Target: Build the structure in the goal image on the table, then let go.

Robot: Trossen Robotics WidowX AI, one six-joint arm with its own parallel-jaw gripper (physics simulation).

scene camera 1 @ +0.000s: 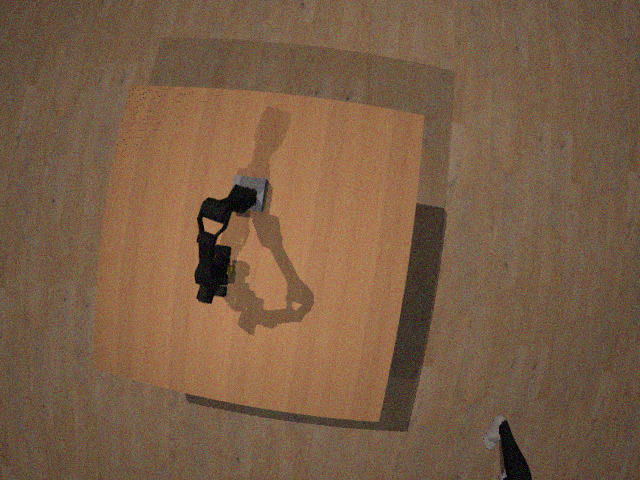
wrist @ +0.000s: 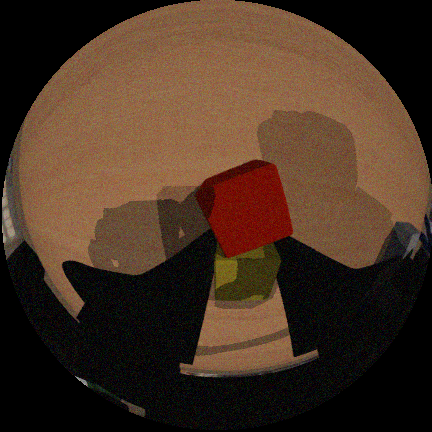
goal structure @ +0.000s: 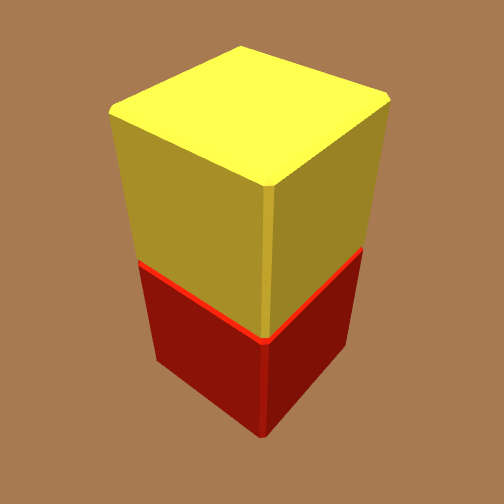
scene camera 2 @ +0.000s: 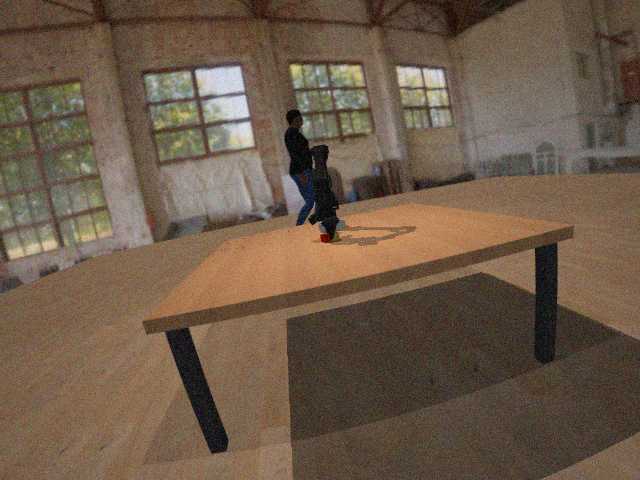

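Pixels of known places: gripper, between the fingertips: (scene camera 1: 225, 269) (wrist: 243, 235) (scene camera 2: 331, 238); arm's base, origin of its link: (scene camera 1: 247, 197) (wrist: 399, 268).
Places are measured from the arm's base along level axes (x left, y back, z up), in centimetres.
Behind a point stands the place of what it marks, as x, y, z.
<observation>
A yellow block (scene camera 1: 231, 269) {-7.8, -26.8, -1.1} (scene camera 2: 336, 237) {-8.9, -28.7, -3.2} (wrist: 247, 280) {-9.4, -26.9, -0.9} is between the two black fingers of my gripper (scene camera 1: 225, 269) {-10.6, -26.7, -3.5} (scene camera 2: 331, 236) {-10.6, -26.7, -3.5} (wrist: 243, 235) {-10.6, -26.7, -3.5}, which is shut on it, near the table top. A red block (scene camera 2: 325, 238) {-13.7, -28.4, -2.5} (wrist: 250, 210) {-13.2, -26.5, -1.0} is close beside the yellow block, just in front of the fingertips. In the wrist view it is turned at an angle and covers part of the yellow block and the fingertips. I cannot tell whether the two blocks touch. In scene camera 1, the arm hides the red block.
The wooden table (scene camera 1: 336, 258) {32.4, -24.8, -4.3} (scene camera 2: 413, 242) {6.1, -64.1, -4.3} carries the arm's grey base (scene camera 1: 260, 186) {5.3, 3.9, 0.0} (scene camera 2: 340, 225) {2.6, -5.1, -2.3}, which also shows at the right edge of the wrist view. A person (scene camera 2: 298, 149) stands behind the table. The arm's shadows fall across the table top.
</observation>
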